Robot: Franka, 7 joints.
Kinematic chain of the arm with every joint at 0, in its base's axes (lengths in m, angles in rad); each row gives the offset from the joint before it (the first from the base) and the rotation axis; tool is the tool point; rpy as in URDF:
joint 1: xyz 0 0 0.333 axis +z
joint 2: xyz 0 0 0 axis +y
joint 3: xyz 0 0 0.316 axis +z
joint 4: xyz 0.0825 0 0 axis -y
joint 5: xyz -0.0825 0 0.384 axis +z
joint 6: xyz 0 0 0 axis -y
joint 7: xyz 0.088 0 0 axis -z
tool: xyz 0 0 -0.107 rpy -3.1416 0 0
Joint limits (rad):
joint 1: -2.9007..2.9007
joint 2: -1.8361..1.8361
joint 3: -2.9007..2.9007
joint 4: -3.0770..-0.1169
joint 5: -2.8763..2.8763
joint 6: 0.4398..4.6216
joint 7: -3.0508..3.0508
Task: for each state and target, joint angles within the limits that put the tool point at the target. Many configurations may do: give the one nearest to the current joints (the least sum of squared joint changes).
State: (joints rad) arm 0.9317 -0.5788 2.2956 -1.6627 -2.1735 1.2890 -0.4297
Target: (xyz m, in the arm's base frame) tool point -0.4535 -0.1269 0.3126
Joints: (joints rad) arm 1.2064 -0.4150 2.4658 -2.4258 -1.8991 1.0274 -0.4297
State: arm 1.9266 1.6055 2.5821 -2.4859 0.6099 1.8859 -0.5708
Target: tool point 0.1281 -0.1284 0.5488
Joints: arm 2.3365 1.4262 2.9007 -2.8573 0.7174 1.7277 -0.5708
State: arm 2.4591 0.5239 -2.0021 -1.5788 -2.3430 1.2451 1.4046
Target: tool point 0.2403 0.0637 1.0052
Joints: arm 2.3328 0.5276 -2.4712 -1.4827 -2.2627 1.1124 1.4046
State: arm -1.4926 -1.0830 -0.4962 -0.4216 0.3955 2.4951 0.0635
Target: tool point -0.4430 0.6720 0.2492
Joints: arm -1.0200 -1.6057 -0.4802 -0.1169 0.4772 3.3211 0.0635
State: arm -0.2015 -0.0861 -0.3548 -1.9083 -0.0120 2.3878 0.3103
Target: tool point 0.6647 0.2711 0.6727
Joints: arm 0.3461 0.3742 0.0532 -1.2493 -0.0262 2.6016 0.3103
